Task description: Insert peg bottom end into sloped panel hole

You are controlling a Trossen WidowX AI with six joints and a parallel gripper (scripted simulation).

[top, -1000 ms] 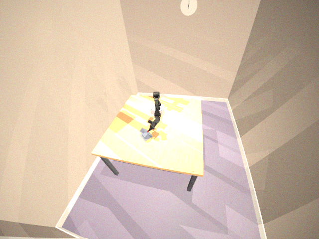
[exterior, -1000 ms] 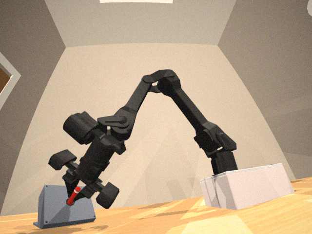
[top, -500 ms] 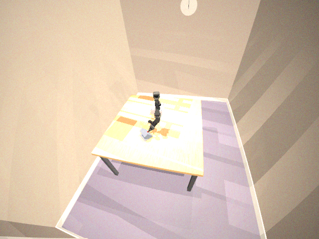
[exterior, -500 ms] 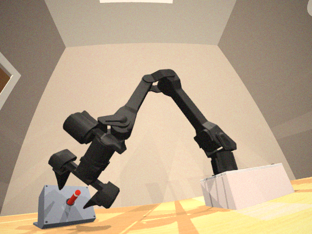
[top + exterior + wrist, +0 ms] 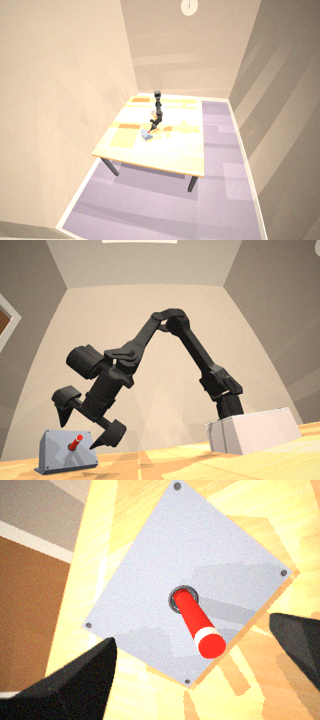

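Now: gripper tip 10 mm to the left of the red peg and 10 mm above it. Round my gripper tip: grey sloped panel (30 mm ahead, 50 mm to the right, 40 mm below).
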